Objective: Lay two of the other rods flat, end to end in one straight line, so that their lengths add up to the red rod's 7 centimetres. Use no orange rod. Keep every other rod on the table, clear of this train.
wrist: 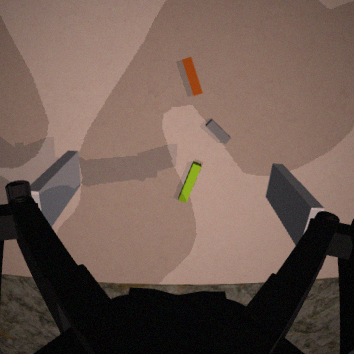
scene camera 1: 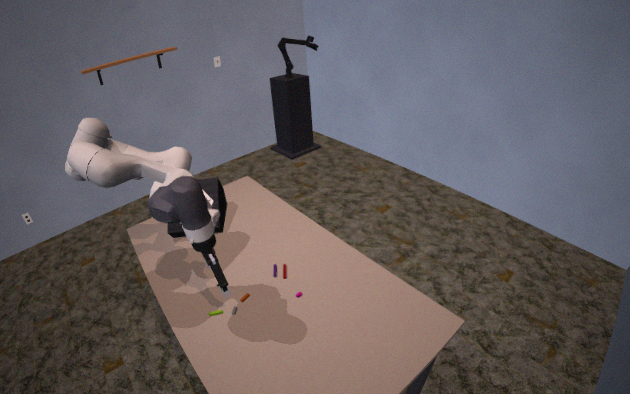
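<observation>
A red rod (scene camera 1: 285, 271) lies flat, with a slightly shorter purple rod (scene camera 1: 275, 270) beside it and a small gap between them. A short magenta rod (scene camera 1: 299, 295) lies apart, nearer the table's right side. An orange rod (scene camera 1: 245, 297) (wrist: 192, 76), a grey rod (scene camera 1: 234, 310) (wrist: 218, 131) and a lime green rod (scene camera 1: 216, 313) (wrist: 190, 182) lie flat and apart from each other, at different angles. My gripper (scene camera 1: 225, 291) (wrist: 174, 173) is wide open and empty, above the table near the green rod, which shows between the fingertips in the wrist view.
The table (scene camera 1: 350, 320) (wrist: 240, 225) carries all the rods, and the arm's shadows fall across it. Its near edge shows low in the wrist view. A black pedestal (scene camera 1: 292, 115) with a small dark arm stands on the floor beyond the table.
</observation>
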